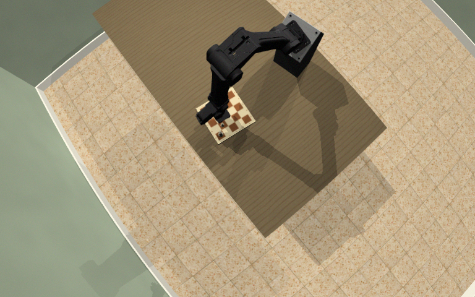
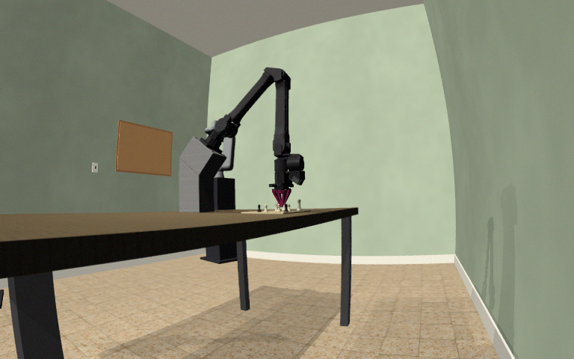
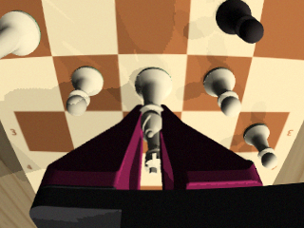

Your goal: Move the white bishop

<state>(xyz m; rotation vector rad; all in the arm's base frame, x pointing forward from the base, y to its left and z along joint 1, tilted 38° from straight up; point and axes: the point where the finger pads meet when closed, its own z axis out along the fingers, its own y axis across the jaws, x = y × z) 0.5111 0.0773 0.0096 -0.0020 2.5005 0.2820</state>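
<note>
Right now the white bishop is 10 mm ahead of my hand. Round my hand: large white piece: 40 mm ahead, 80 mm to the left; small chessboard: 30 mm behind, 30 mm below.
</note>
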